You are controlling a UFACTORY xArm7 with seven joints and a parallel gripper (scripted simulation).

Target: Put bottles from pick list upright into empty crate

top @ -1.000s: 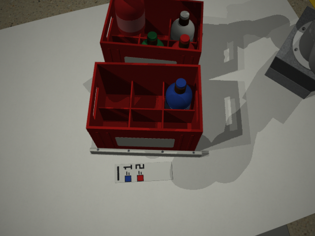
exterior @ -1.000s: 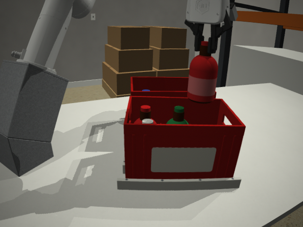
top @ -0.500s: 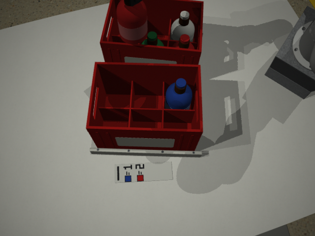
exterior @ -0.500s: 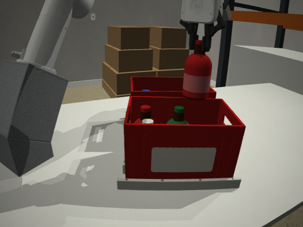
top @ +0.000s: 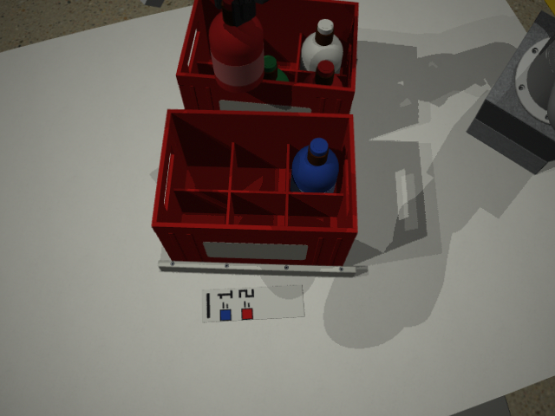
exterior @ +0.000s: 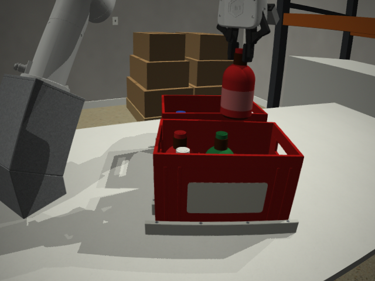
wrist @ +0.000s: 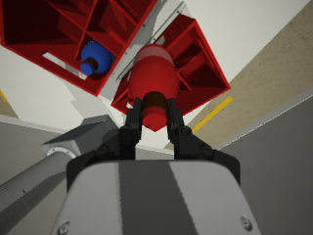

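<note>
Right now the red bottle is 70 mm below my hand. Also, from my hand: green bottle: 250 mm below, 40 mm to the right, 40 mm behind; white bottle: 250 mm below, 140 mm behind, 120 mm to the right; blue bottle: 250 mm below, 110 mm to the left, 110 mm behind.
</note>
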